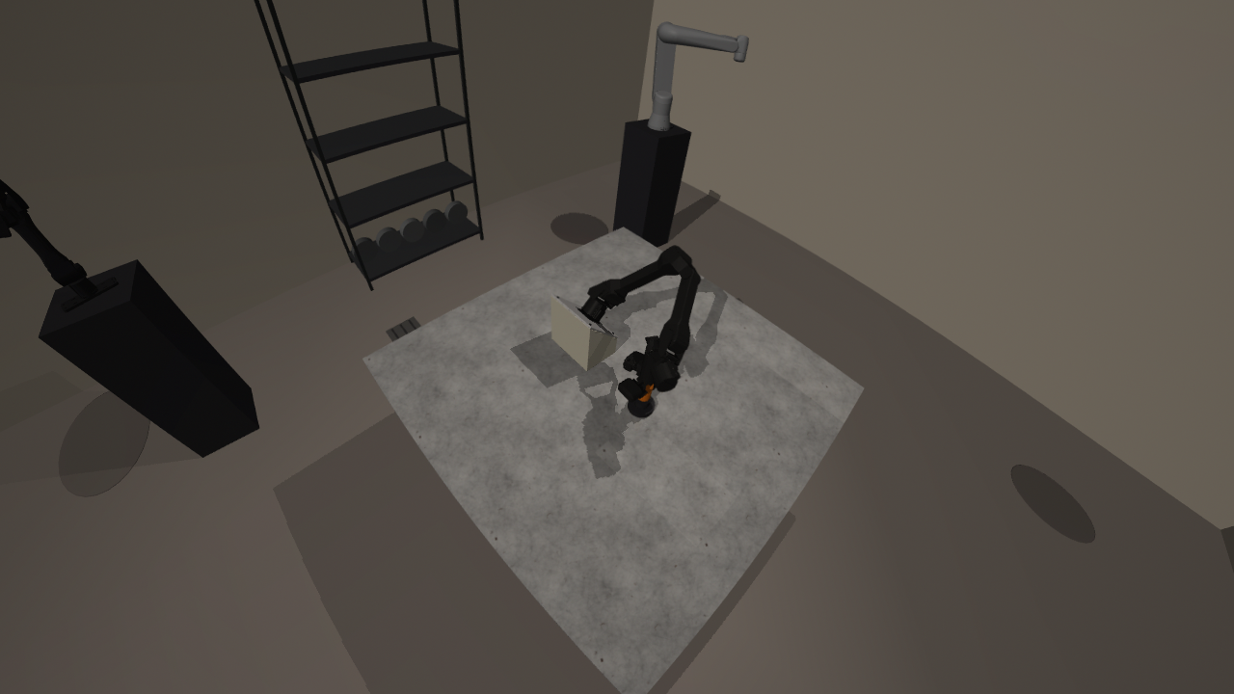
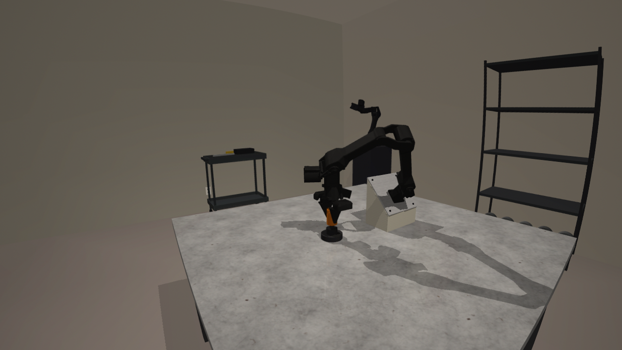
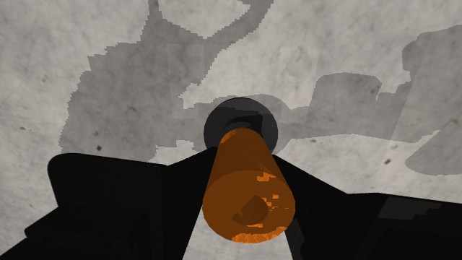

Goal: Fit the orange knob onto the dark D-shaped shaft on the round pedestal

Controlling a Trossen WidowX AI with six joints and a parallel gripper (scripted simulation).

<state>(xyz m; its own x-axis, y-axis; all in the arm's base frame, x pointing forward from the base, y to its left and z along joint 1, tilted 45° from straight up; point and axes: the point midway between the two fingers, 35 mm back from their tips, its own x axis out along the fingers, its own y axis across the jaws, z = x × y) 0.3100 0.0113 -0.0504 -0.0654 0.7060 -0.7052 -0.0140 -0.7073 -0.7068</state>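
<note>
The orange knob lies 2 cm above my gripper tip. Also, from my gripper tip: dark round pedestal 4 cm below.
</note>
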